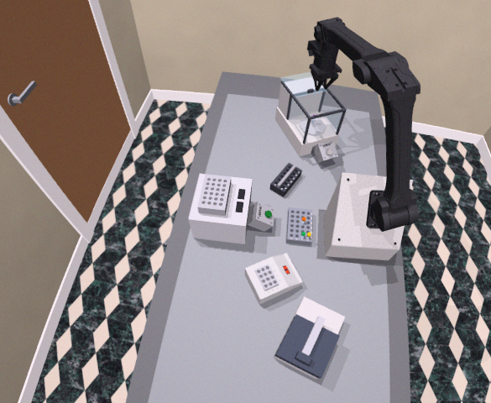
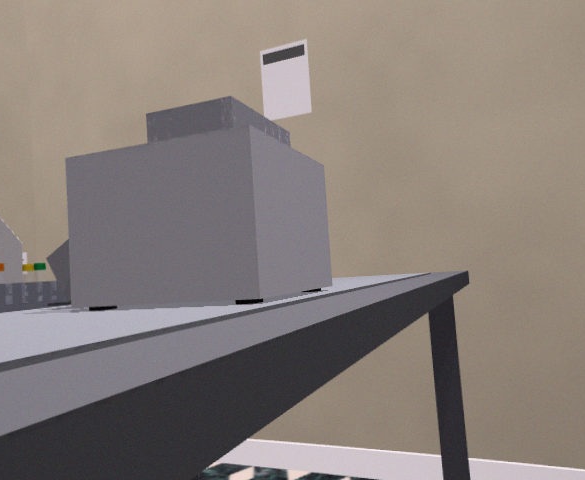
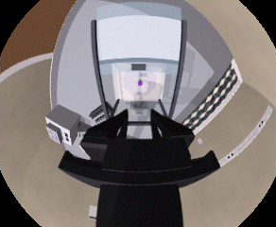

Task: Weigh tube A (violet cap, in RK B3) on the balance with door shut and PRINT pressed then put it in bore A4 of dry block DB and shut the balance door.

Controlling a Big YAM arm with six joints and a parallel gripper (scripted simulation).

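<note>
The balance door is 80 mm to the right of my hand, 60 mm below it and 40 mm ahead of it. Also, from my hand: tube rack RK 450 mm to the left, 260 mm below, 60 mm ahead; then black magnet block MG 250 mm to the left, 250 mm below, 110 mm ahead; then white PRINT key 200 mm below, 140 mm to the left, 60 mm behind.
</note>
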